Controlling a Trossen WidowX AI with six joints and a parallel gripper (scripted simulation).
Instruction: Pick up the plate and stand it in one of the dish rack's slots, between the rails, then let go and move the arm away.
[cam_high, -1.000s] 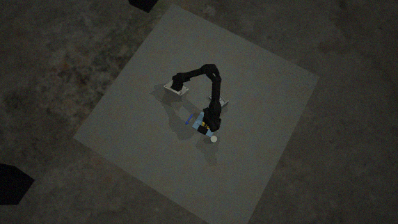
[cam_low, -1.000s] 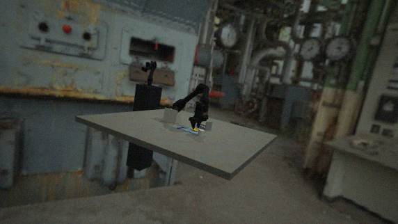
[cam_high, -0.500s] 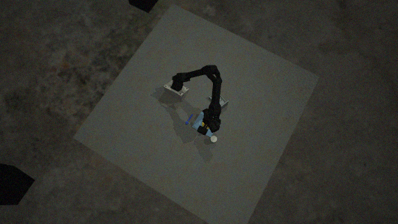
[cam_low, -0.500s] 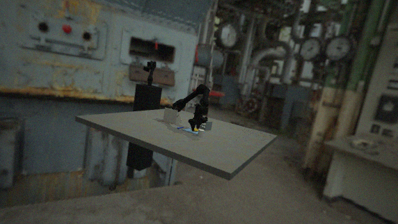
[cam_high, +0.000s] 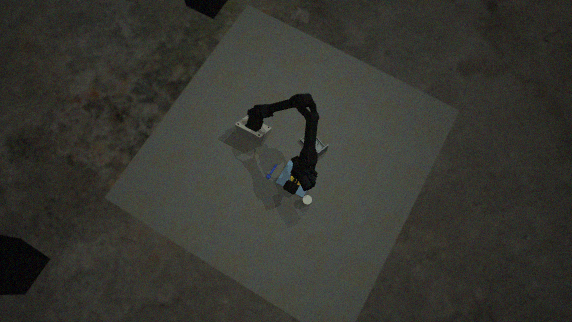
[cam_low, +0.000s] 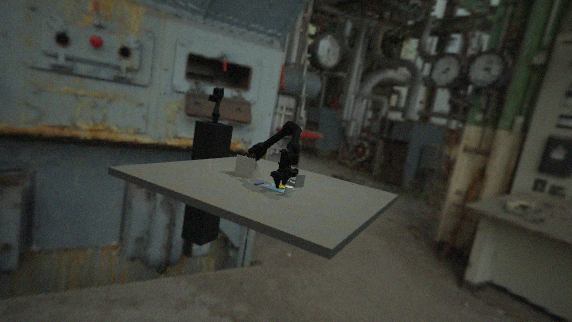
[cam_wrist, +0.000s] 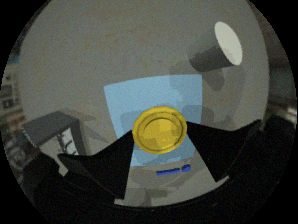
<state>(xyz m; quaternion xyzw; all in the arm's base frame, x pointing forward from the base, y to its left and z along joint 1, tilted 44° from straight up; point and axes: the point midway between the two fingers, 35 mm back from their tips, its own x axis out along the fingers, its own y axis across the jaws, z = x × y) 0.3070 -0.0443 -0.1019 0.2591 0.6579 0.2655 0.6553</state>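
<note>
My gripper tip is now 1 cm past the light blue mat and 1 cm above it. The rest, counted from my gripper tip: white cup: 9 cm ahead, 7 cm to the right, 2 cm above; yellow plate: 1 cm above; blue utensil: 13 cm behind, 4 cm to the right, 1 cm below.
</note>
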